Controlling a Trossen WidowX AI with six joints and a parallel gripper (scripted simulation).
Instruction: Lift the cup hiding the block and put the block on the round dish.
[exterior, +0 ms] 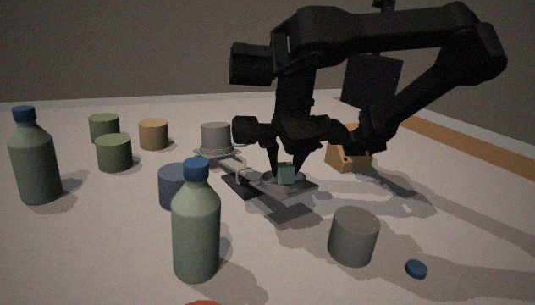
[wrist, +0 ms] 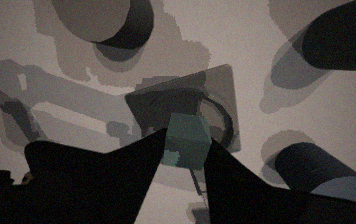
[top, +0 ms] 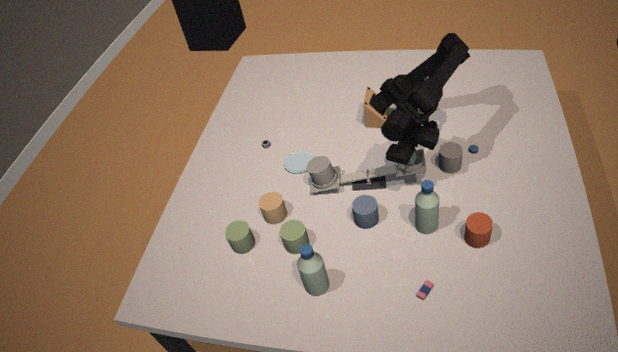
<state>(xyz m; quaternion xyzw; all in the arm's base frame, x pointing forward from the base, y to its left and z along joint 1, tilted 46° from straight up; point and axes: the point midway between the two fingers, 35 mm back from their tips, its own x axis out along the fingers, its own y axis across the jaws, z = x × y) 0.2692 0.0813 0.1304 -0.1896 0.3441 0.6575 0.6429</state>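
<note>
My gripper tip is 360 mm to the left of the pale blue round dish, 80 mm above it and 20 mm past it. Also, from my gripper tip: blue disc 180 mm to the left, 150 mm behind, 80 mm below; balance 120 mm to the right, 50 mm below, 30 mm ahead; teal block 10 mm above.
</note>
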